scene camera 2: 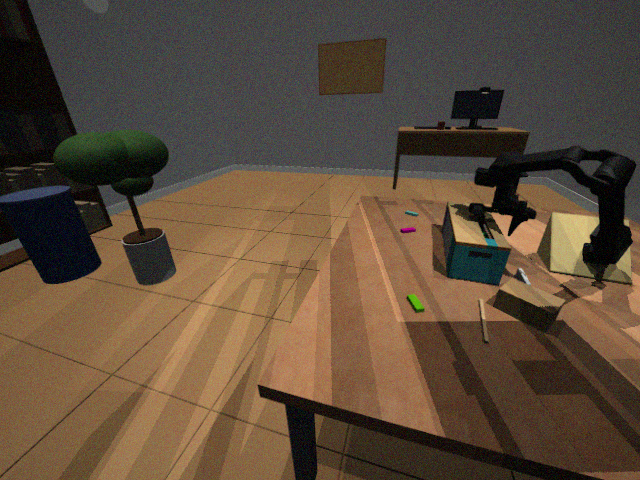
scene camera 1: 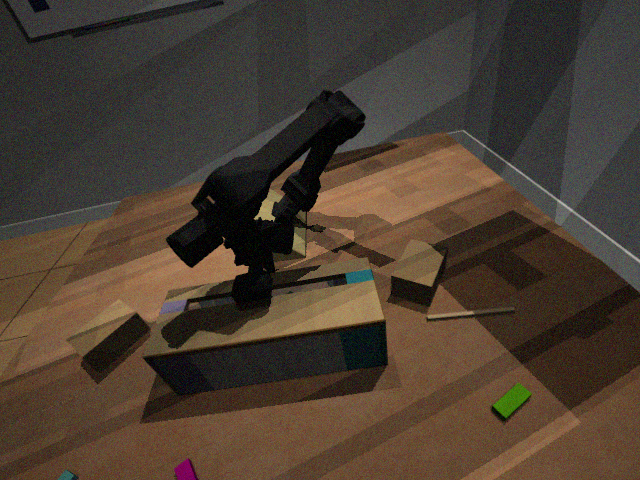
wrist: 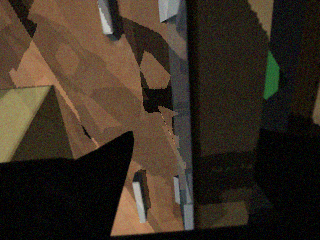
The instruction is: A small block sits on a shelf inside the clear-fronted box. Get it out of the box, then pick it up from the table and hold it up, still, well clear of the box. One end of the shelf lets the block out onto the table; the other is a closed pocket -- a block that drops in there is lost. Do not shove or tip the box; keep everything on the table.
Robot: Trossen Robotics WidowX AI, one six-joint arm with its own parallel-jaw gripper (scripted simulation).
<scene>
I see my gripper [scene camera 1: 272, 287], a long box [scene camera 1: 202, 340], a tan block [scene camera 2: 536, 308] and a tan block [scene camera 1: 100, 342].
The long box also shows in scene camera 2 [scene camera 2: 469, 255] and in the wrist view [wrist: 218, 63]. My gripper also shows in scene camera 2 [scene camera 2: 494, 234] and in the wrist view [wrist: 177, 131].
</scene>
